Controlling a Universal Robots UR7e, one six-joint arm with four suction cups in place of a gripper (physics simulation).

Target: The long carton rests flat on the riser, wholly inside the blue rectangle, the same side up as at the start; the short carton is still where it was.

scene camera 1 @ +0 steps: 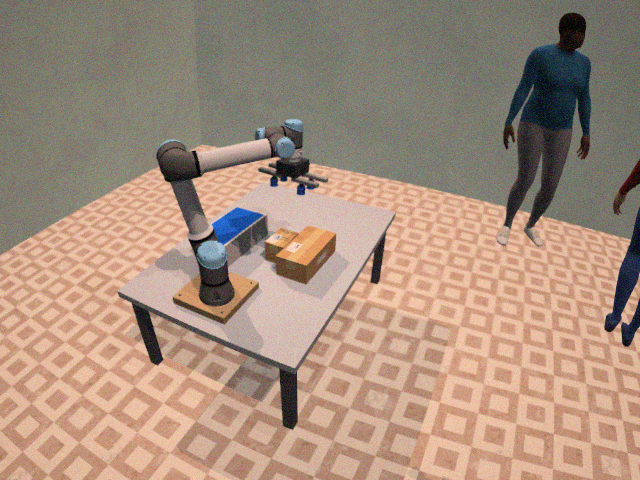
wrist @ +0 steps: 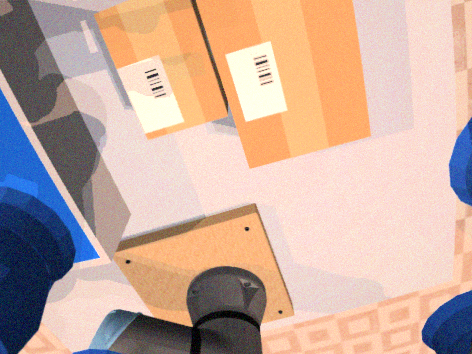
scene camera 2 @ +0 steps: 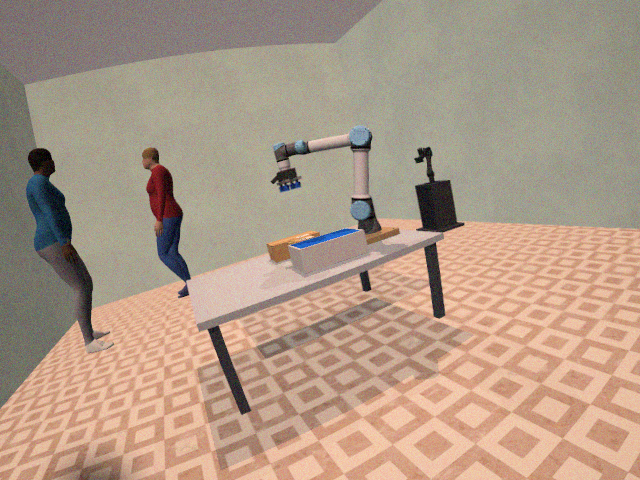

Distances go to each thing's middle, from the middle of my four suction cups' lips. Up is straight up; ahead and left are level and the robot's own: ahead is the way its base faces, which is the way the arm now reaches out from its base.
Right now the long carton [scene camera 1: 300, 260] is 36 cm below my suction cup, 5 cm to the right of it and 5 cm ahead of it. From my suction cup the other things lie so: riser [scene camera 2: 318, 252] (35 cm to the left, 35 cm below, 4 cm behind); then short carton [wrist: 166, 64] (36 cm below, 8 cm to the left, 3 cm ahead).
